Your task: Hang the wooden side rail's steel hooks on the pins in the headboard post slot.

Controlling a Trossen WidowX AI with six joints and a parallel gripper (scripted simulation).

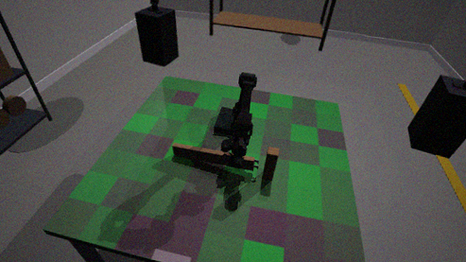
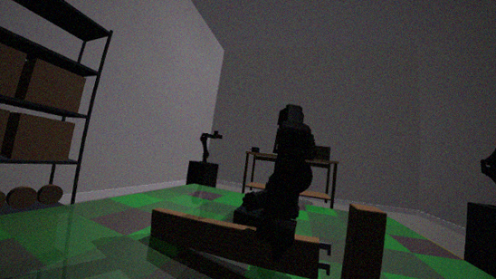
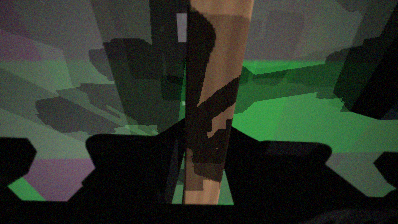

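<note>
My gripper tip is 150 mm to the right of the headboard post, 40 mm below it and 30 mm past it.
</note>
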